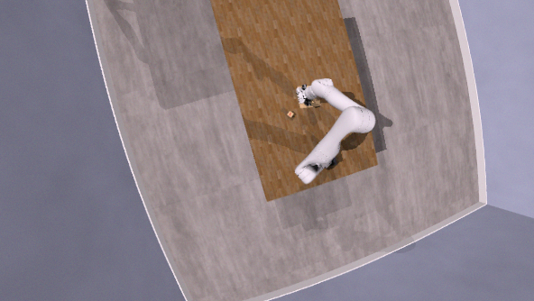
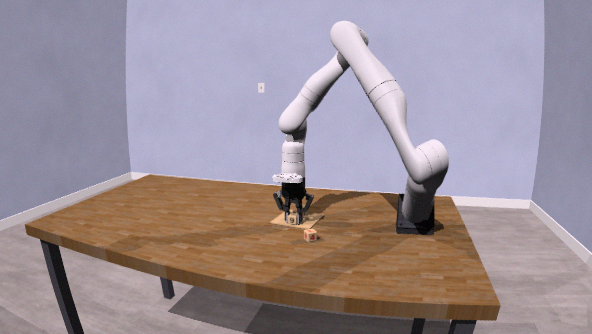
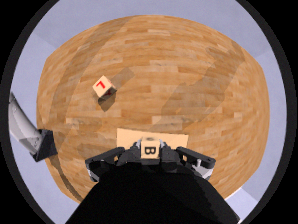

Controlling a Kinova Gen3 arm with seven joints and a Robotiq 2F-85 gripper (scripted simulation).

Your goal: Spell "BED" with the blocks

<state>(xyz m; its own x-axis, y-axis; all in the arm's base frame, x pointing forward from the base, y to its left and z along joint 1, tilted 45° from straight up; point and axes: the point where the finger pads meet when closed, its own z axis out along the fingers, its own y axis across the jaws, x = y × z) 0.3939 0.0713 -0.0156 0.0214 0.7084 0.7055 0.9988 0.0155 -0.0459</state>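
The mat is 5 cm to the right of my hand and 2 cm below it.
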